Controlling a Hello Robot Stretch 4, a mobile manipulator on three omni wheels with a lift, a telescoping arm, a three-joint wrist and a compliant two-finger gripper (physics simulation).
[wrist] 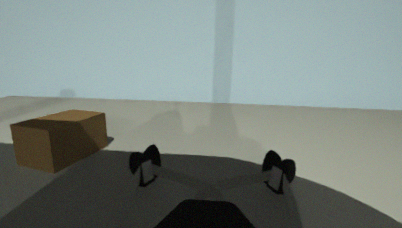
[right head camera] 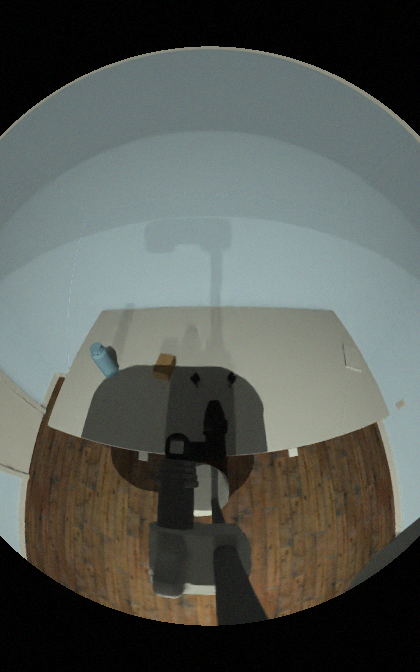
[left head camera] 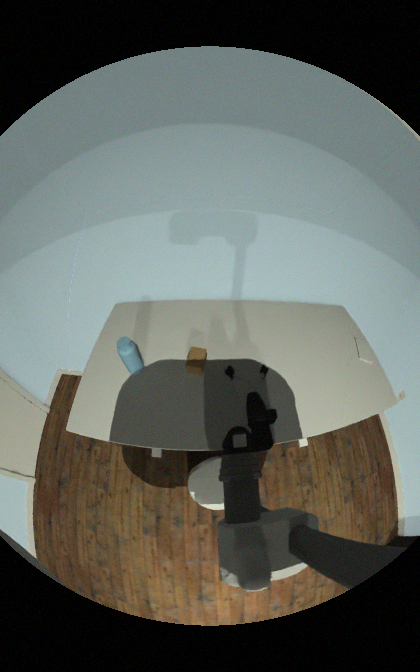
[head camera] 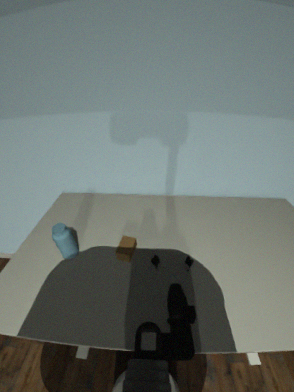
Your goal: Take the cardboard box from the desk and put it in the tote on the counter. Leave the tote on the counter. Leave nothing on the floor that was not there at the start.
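Frame: origin at the robot's base, x ahead, y left, z up, level; metres.
Where they show: gripper, fingertip midpoint: (wrist: 211, 161) (head camera: 171, 256).
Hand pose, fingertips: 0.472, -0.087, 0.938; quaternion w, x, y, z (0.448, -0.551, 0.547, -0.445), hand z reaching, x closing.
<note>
Things, the pixels of their top centre, and the offset from my fingertips, as dx, dy, dz. Level surfaces: height alone.
- brown cardboard box at its top centre: (wrist: 62, 118) (head camera: 126, 244) +0.025, +0.192, +0.035
- pale desk at its surface level: dz -0.015
- blue bottle at its top centre: (head camera: 58, 227) +0.002, +0.438, +0.150
The brown cardboard box (head camera: 126, 249) (left head camera: 196, 360) (right head camera: 164, 367) (wrist: 60, 140) lies on the pale desk (head camera: 250, 280) (left head camera: 330, 380) (right head camera: 310, 390) (wrist: 345, 145), partly in shadow. My gripper (head camera: 172, 261) (left head camera: 247, 371) (right head camera: 214, 379) (wrist: 211, 161) is open and empty, over the desk. Its two fingertips stand well apart. The box is to the left of the fingertips and apart from them, and in the wrist view it is left of the left fingertip. The tote and the counter do not show in these views.
A blue bottle (head camera: 65, 241) (left head camera: 130, 355) (right head camera: 104, 359) stands on the desk to the left of the box. A wall rises behind the desk's back edge. A thin white outlined shape (left head camera: 363, 350) (right head camera: 352, 357) is at the desk's right side. Wooden floor (left head camera: 140, 545) lies in front of the desk.
</note>
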